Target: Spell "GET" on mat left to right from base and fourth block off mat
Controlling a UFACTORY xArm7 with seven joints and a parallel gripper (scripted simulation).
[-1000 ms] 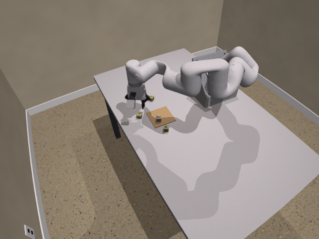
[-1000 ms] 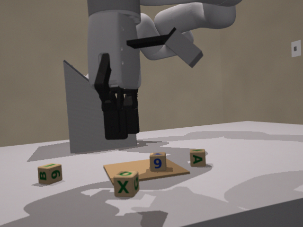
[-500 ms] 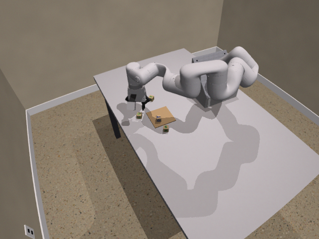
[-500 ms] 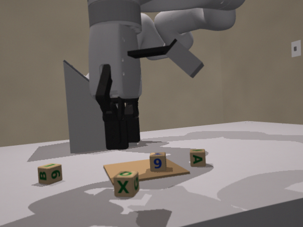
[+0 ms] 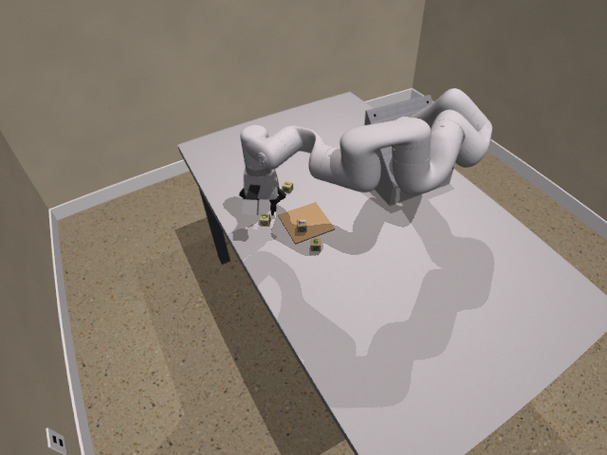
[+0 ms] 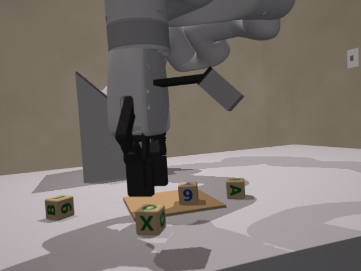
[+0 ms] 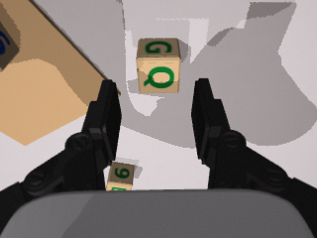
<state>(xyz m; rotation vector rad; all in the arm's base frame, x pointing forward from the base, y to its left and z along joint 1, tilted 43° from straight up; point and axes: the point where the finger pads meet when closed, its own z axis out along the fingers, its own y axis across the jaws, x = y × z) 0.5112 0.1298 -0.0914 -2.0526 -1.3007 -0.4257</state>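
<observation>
Right now my hand is 50 mm above the wooden block. Also, from my hand: tan mat: 120 mm behind, 70 mm below, 50 mm to the left.
</observation>
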